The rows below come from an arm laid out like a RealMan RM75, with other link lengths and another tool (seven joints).
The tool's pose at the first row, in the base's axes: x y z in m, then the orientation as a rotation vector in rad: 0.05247 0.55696 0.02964 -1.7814 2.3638 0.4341
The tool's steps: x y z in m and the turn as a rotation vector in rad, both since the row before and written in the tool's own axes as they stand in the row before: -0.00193 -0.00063 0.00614 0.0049 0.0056 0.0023; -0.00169 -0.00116 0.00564 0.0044 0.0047 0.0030; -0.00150 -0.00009 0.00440 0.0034 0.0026 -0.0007; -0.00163 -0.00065 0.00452 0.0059 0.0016 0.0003; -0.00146 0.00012 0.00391 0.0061 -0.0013 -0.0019; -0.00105 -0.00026 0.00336 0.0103 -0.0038 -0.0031
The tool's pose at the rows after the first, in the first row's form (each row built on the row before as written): 0.05329 0.56051 0.02430 -1.7803 2.3688 0.4238; 0.05460 0.56351 0.01927 -1.7780 2.3740 0.4149; 0.05491 0.56620 0.01549 -1.7790 2.3743 0.4085; 0.05580 0.56889 0.01155 -1.7772 2.3744 0.3998; 0.05595 0.57143 0.00824 -1.7759 2.3703 0.3929; 0.05639 0.57333 0.00530 -1.7726 2.3624 0.3826
